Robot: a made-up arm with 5 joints.
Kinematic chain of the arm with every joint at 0, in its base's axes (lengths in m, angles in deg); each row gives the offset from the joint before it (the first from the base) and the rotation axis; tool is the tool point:
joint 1: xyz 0 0 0.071 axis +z
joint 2: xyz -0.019 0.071 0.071 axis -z
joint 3: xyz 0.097 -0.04 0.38 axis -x
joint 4: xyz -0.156 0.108 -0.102 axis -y
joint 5: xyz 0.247 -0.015 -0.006 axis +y
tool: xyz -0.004 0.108 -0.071
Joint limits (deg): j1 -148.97..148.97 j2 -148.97..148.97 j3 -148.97..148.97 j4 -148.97..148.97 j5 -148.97..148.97
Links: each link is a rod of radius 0.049 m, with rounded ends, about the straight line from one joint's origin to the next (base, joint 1, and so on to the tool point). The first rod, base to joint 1, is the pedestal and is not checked.
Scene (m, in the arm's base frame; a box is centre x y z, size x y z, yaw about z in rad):
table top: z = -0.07
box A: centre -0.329 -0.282 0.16 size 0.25 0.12 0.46 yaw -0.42
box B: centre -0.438 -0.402 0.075 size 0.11 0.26 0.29 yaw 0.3
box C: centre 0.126 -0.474 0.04 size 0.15 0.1 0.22 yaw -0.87
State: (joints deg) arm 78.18 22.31 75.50 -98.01 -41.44
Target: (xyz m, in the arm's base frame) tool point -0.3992 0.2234 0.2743
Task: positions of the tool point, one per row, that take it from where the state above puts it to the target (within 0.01 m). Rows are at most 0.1 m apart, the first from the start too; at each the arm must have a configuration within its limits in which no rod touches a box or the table.
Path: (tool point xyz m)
1: 0.0511 -0.3278 0.2003
2: -0.0180 -0.2931 0.1716
3: -0.0658 -0.2414 0.1474
4: -0.0881 -0.1830 0.1293
5: -0.0848 -0.1290 0.1185
6: -0.1566 -0.1365 0.1227
7: -0.2282 -0.1298 0.1317
8: -0.2960 -0.1087 0.1450
9: -0.3564 -0.0742 0.1619
10: -0.4033 -0.0042 0.1873
11: -0.4264 0.0731 0.2168
12: -0.4246 0.1513 0.2469
13: -0.3992 0.2234 0.2743

